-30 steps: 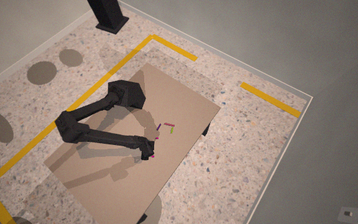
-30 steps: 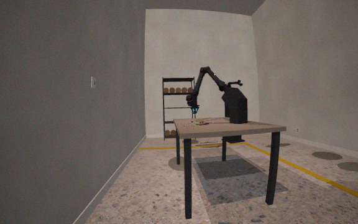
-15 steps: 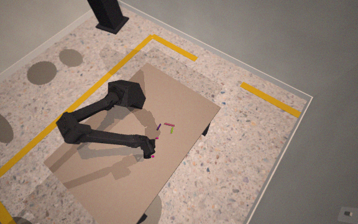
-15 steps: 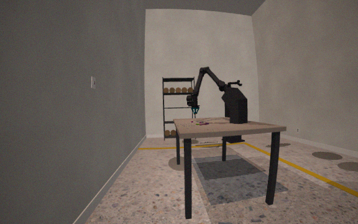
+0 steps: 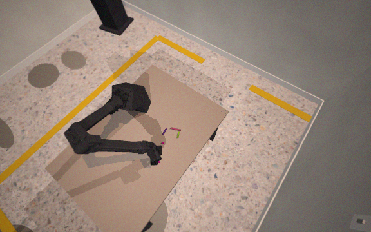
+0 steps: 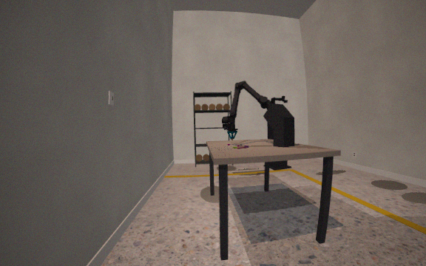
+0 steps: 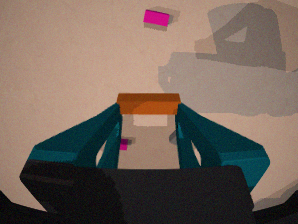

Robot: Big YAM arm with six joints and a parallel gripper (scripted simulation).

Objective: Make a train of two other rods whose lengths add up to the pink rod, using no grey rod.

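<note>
The grey rod lies 7 cm behind my hand, 5 cm to the left of it and 7 cm below it. The rest, counted from my hand: purple rod 5 cm behind, 20 cm to the left, 7 cm below; then lime rod 7 cm ahead, 22 cm to the left, 7 cm below; then orange rod 1 cm to the right, 1 cm below.
</note>
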